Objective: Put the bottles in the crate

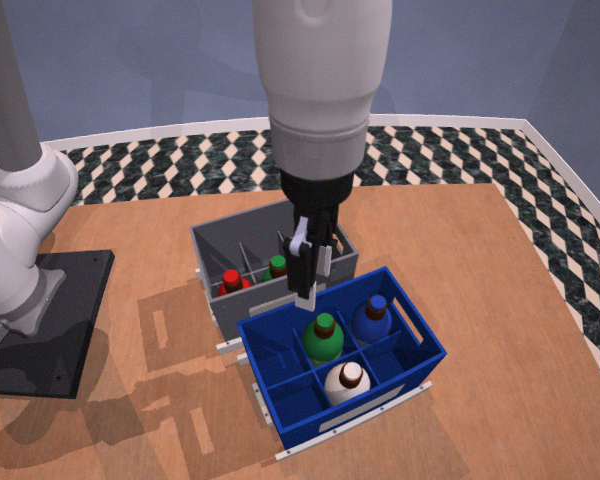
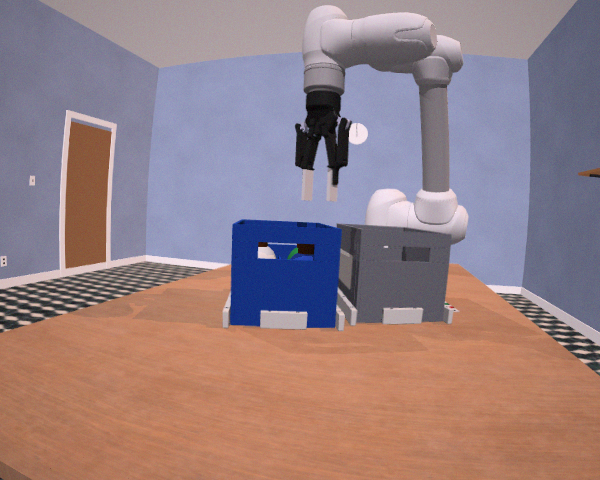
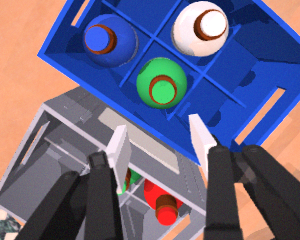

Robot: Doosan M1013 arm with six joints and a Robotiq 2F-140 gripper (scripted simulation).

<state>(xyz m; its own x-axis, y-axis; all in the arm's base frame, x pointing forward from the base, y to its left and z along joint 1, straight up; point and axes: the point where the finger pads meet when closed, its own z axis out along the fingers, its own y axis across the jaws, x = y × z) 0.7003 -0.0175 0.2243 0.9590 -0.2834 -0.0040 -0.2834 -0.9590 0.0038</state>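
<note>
The white bottle is 70 mm ahead of my hand, 100 mm to the right of it and 170 mm below it. From my hand the other things lie so: blue crate: 50 mm ahead, 60 mm to the right, 170 mm below; green bottle: 20 mm ahead, 20 mm to the right, 170 mm below; blue bottle: 110 mm ahead, 20 mm to the left, 170 mm below.
</note>
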